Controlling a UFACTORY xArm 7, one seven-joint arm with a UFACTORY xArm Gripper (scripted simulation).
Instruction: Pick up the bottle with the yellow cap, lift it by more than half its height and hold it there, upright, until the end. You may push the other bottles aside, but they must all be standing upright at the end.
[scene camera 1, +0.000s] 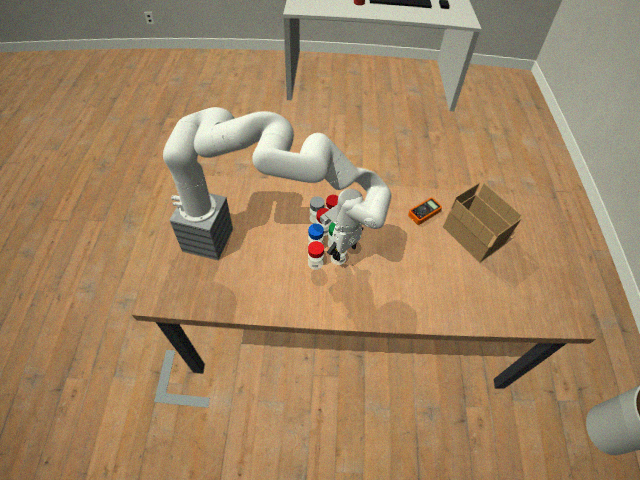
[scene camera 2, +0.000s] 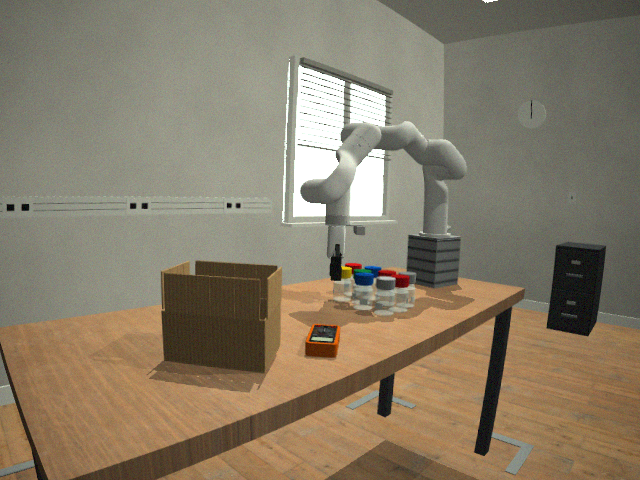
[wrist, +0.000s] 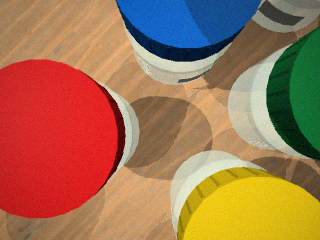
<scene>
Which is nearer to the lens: the grey-capped bottle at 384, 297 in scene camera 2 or the cardboard box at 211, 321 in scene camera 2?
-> The cardboard box.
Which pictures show the cardboard box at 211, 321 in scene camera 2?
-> Scene camera 1 and scene camera 2 only.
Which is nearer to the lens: the cardboard box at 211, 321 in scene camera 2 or the blue-capped bottle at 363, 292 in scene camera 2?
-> The cardboard box.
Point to my gripper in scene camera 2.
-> At 335, 278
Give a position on a red-capped bottle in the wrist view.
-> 73, 134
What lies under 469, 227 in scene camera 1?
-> A cardboard box.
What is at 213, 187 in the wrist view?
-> A yellow-capped bottle.
</scene>
